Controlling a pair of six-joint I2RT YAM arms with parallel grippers.
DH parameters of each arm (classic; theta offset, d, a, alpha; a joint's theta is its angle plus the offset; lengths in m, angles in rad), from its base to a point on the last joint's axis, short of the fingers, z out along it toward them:
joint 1: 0 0.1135 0.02 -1.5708
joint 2: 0 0 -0.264 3.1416
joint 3: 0.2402 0 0.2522 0
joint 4: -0.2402 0 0.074 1.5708
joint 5: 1.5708 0 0 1.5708
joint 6: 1.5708 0.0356 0 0
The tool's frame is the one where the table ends.
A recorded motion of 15 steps. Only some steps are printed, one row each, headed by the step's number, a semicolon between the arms.
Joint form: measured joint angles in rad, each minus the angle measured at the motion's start. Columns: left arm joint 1, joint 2, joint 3, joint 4, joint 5, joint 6; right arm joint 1, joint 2, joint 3, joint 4, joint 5, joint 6.
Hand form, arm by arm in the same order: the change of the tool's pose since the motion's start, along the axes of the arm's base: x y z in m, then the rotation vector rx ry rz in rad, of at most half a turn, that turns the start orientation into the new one. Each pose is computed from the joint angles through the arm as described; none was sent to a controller.
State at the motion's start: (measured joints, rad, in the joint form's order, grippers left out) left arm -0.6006 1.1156 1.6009 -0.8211 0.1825 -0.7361; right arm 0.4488 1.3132 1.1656 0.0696 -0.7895 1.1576
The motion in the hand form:
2: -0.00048 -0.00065 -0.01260 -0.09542 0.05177 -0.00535; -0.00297 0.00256 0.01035 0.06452 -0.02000 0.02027
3: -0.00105 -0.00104 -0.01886 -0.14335 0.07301 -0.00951; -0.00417 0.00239 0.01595 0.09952 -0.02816 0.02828
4: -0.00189 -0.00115 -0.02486 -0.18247 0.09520 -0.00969; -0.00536 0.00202 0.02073 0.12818 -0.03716 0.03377
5: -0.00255 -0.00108 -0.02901 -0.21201 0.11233 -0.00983; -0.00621 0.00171 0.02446 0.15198 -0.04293 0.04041
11: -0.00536 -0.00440 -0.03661 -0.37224 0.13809 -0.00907; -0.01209 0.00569 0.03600 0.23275 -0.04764 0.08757
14: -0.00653 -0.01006 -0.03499 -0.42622 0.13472 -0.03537; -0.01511 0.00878 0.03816 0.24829 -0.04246 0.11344
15: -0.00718 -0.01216 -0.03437 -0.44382 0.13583 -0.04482; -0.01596 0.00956 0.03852 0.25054 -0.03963 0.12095
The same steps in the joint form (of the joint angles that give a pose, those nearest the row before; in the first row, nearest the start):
2: 0.0034 -0.0423 -0.0984 0.0878 0.0423 -0.1019; 0.0110 -0.0046 0.0000 0.0916 -0.0107 0.0698
3: 0.0034 -0.0645 -0.1488 0.1370 0.0610 -0.1514; 0.0118 -0.0073 0.0000 0.1407 -0.0168 0.1102
4: 0.0026 -0.0843 -0.1926 0.1755 0.0728 -0.1961; 0.0122 -0.0099 0.0000 0.1820 -0.0198 0.1423
5: 0.0026 -0.0984 -0.2231 0.2029 0.0820 -0.2300; 0.0122 -0.0111 0.0000 0.2171 -0.0240 0.1705
11: -0.0195 -0.1461 -0.3292 0.3712 0.0831 -0.3849; 0.0320 -0.0114 0.0000 0.3368 -0.0378 0.2770
14: -0.0465 -0.1468 -0.3467 0.4379 0.0824 -0.4273; 0.0454 -0.0115 0.0000 0.3605 -0.0465 0.3029
15: -0.0572 -0.1465 -0.3513 0.4581 0.0813 -0.4421; 0.0488 -0.0118 0.0000 0.3636 -0.0500 0.3086

